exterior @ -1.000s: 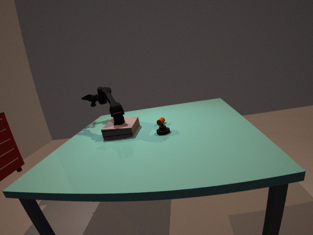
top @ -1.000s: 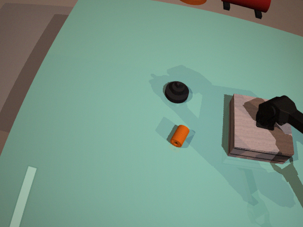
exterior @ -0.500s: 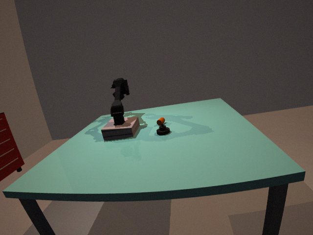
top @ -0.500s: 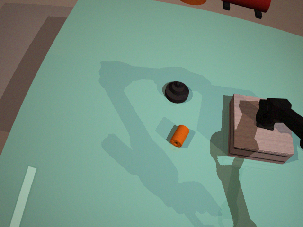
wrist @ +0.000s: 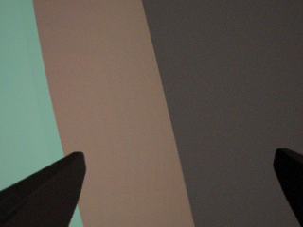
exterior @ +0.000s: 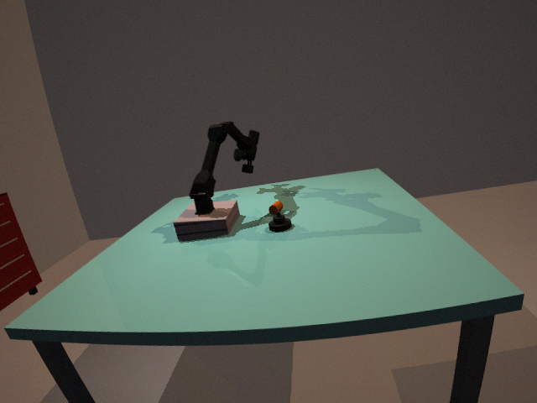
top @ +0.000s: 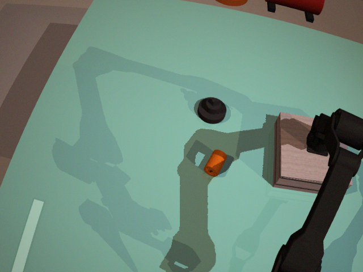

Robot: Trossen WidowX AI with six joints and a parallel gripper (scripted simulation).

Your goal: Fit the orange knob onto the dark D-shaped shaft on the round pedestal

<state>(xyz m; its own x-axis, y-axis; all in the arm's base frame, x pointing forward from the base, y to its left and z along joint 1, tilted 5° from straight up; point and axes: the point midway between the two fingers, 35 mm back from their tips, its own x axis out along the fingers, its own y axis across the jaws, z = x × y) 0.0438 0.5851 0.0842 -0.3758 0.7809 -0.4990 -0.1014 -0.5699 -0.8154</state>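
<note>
Now: the orange knob 500 mm to the right of my gripper tip, 240 mm ahead of it and 140 mm below it. The rest, counted from my gripper tip: dark round pedestal: 670 mm to the right, 280 mm ahead, 130 mm below.
</note>
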